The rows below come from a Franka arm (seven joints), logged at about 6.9 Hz.
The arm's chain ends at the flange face. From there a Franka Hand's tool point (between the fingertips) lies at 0.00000 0.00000 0.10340 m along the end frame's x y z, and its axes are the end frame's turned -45 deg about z.
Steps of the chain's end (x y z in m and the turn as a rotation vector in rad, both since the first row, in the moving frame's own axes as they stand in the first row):
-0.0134 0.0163 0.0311 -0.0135 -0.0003 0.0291
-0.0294 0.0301 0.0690 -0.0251 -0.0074 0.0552
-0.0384 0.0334 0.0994 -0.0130 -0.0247 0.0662
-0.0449 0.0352 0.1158 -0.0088 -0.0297 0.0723
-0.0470 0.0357 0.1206 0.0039 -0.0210 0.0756
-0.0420 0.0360 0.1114 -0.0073 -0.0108 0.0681
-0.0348 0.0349 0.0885 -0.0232 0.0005 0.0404
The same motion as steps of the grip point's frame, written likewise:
-0.0220 0.0030 0.0311 -0.0093 -0.0098 0.0291
-0.0445 0.0017 0.0690 -0.0125 -0.0230 0.0552
-0.0535 -0.0045 0.0994 0.0083 -0.0267 0.0662
-0.0594 -0.0085 0.1158 0.0148 -0.0272 0.0723
-0.0597 -0.0099 0.1206 0.0176 -0.0121 0.0756
-0.0565 -0.0045 0.1114 0.0025 -0.0128 0.0681
-0.0510 0.0018 0.0885 -0.0168 -0.0161 0.0404

